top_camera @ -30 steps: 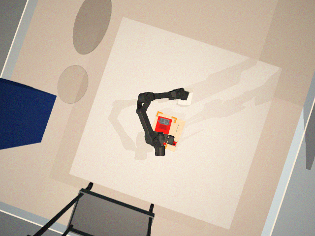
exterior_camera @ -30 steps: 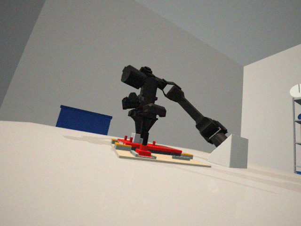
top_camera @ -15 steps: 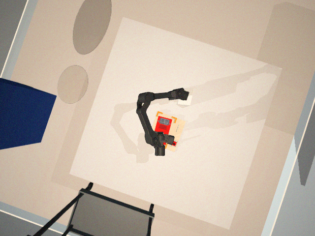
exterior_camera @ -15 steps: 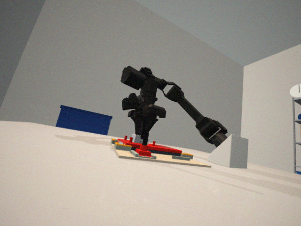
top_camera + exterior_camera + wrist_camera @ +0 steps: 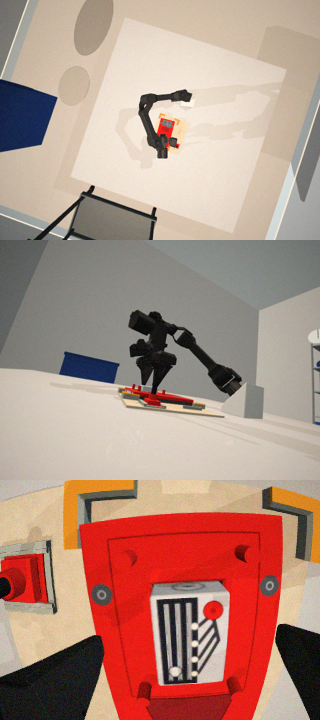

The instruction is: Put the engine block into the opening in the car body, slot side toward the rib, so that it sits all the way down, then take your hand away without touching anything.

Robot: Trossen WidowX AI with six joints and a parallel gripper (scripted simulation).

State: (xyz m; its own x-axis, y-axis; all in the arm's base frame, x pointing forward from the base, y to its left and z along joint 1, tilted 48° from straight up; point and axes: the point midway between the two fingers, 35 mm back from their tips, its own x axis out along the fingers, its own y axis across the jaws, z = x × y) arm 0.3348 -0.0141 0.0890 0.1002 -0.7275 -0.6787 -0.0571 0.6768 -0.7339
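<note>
The engine block is 10 mm to the left of my gripper tip and 20 mm below it.
</note>
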